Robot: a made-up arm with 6 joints. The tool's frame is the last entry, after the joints.
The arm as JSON. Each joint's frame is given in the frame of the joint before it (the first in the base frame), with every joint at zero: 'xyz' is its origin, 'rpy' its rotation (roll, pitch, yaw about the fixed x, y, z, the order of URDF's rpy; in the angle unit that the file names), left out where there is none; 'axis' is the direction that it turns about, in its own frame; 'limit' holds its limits. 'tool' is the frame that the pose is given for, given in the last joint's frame.
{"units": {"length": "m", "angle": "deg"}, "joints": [
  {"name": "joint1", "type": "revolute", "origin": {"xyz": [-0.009, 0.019, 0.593]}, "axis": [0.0, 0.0, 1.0], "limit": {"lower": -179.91, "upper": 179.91}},
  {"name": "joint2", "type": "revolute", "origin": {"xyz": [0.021, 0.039, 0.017]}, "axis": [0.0, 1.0, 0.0], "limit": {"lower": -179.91, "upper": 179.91}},
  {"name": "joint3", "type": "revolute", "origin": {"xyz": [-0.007, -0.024, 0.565]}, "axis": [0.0, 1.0, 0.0], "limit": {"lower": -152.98, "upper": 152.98}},
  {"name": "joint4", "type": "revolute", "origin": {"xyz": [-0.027, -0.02, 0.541]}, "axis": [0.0, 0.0, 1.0], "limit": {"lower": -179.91, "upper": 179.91}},
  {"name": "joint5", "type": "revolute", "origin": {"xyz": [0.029, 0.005, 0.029]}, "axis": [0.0, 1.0, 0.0], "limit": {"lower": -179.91, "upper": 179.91}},
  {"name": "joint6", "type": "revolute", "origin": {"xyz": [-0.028, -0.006, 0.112]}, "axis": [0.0, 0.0, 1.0], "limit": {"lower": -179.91, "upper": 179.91}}
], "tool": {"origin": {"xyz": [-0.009, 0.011, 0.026], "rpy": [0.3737, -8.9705, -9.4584]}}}
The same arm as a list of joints. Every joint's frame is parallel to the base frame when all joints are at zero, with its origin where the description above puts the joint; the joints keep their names.
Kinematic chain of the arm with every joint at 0, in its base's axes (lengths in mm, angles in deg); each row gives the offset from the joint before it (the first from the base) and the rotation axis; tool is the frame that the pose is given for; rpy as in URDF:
joint1: xyz -9 19 593 axis +z
joint2: xyz 21 39 17 axis +y
joint3: xyz -7 -24 565 axis +y
joint4: xyz -27 -20 541 axis +z
joint5: xyz 29 5 29 axis +y
joint6: xyz -28 -6 112 axis +z
tool: xyz -9 11 26 rpy 0.37 -8.97 -9.46
Joint limits (deg, base to tool): -179.91..179.91 -179.91..179.91 -152.98..152.98 -179.91..179.91 -179.91..179.91 -179.91..179.91

